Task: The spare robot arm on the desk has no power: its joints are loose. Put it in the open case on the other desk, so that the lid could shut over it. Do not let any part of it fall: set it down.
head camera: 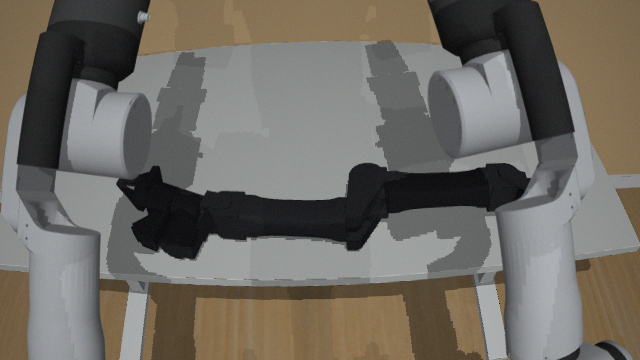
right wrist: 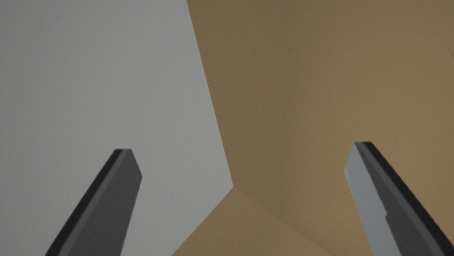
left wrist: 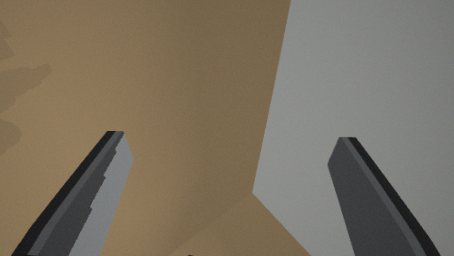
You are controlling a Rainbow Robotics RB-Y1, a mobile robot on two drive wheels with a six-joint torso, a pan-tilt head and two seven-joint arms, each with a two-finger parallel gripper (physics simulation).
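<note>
The black spare arm lies stretched across the grey-white desk in the head view. Its claw-like end is at the left and its bent middle joint is right of centre. Its far right end is hidden behind my right arm. My left gripper and right gripper are open and empty in their wrist views, each over a far corner of the desk top, and the spare arm does not show between their fingers. Neither gripper shows in the head view. The open case does not show.
My left arm and right arm reach over the desk at the two sides of the head view. A tan wall stands behind the desk. Wooden floor and white desk legs show in front.
</note>
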